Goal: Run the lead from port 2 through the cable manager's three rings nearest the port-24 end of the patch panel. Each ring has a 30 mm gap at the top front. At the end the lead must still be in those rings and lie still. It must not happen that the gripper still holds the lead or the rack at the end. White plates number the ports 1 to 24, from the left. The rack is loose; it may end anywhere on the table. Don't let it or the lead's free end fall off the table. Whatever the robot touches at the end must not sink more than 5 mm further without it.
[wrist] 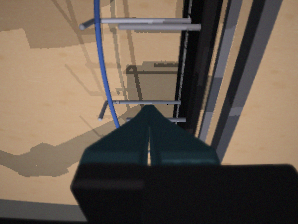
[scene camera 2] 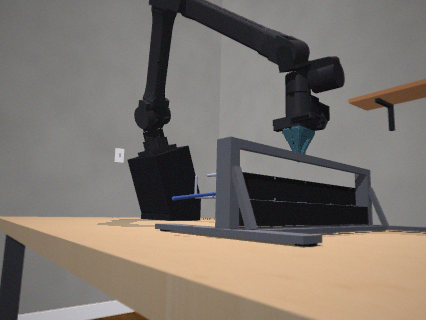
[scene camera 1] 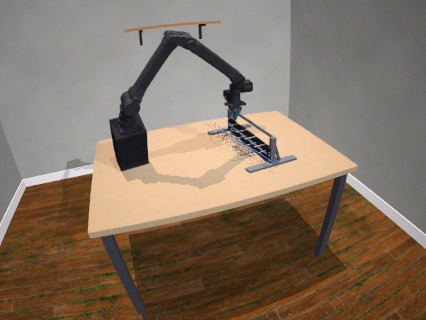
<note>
In view: the gripper (scene camera 2: 299, 162) and a grey rack (scene camera 2: 280, 205).
The grey rack shows as well in the wrist view (wrist: 196, 47). The gripper also shows in the wrist view (wrist: 149, 111).
</note>
